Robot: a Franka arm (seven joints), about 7 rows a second.
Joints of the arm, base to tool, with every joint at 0 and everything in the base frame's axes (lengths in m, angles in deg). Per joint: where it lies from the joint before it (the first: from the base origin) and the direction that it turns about. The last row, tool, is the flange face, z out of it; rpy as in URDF.
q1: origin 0 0 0.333 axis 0 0 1
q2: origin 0 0 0 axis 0 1 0
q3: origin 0 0 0.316 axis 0 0 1
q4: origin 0.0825 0 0 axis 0 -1 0
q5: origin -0.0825 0 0.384 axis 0 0 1
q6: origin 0 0 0 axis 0 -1 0
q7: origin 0.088 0 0 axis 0 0 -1
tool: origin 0 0 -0.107 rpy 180 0 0
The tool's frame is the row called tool.
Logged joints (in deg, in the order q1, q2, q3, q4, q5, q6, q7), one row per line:
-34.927, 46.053, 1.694, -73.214, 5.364, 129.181, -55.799
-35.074, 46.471, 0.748, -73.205, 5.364, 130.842, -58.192
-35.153, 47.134, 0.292, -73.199, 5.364, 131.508, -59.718
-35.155, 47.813, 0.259, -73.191, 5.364, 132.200, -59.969
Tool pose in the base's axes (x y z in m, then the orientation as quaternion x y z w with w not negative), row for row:
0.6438, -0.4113, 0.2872, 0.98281, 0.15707, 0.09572, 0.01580
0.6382, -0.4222, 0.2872, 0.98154, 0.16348, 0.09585, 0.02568
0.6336, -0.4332, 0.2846, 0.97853, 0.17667, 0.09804, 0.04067
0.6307, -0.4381, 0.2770, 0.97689, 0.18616, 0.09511, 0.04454
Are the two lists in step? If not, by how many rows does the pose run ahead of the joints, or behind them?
The pose runs 1 row behind the joints: the pose in row i belongs to the joints in row i - 1.
